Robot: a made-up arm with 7 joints.
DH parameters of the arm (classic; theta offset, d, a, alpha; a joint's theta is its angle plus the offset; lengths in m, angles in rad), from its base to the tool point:
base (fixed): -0.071 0 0 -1.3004
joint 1: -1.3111 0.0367 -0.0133 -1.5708
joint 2: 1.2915 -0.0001 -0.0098 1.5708
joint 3: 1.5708 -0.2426 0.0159 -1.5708
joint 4: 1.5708 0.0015 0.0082 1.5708
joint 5: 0 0.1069 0 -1.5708
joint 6: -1.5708 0 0.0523 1.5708
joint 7: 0 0 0 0
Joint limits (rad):
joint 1: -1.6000..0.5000
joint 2: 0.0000..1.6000
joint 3: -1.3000..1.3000
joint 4: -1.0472..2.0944
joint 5: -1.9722..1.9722
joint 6: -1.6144..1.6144
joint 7: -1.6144..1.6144
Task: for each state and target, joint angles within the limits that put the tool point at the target. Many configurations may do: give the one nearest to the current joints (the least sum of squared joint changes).
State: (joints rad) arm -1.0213 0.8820 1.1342 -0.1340 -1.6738 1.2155 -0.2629
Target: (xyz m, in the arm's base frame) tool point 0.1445 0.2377 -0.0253
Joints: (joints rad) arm -0.6763 0.7378 1.3000 -0.3780 -1.7945 1.2665 -0.2629
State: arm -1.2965 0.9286 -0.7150 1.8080 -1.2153 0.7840 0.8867
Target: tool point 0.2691 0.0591 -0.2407
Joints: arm -1.2899 0.1819 -0.5264 2.0736 -1.2016 1.1170 0.8867
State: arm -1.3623 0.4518 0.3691 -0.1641 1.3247 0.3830 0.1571
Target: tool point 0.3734 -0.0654 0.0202
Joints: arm -1.5447 0.0000 0.0292 0.6332 1.2433 0.2557 0.1571
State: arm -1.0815 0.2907 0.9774 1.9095 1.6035 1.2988 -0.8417
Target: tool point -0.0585 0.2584 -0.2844
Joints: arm -0.2126 0.6176 0.9295 1.9156 1.5921 1.2428 -0.8417
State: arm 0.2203 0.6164 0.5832 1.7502 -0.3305 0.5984 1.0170
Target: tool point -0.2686 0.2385 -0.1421
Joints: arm 0.4881 0.7995 0.5107 2.0790 -0.2886 0.7549 1.0170
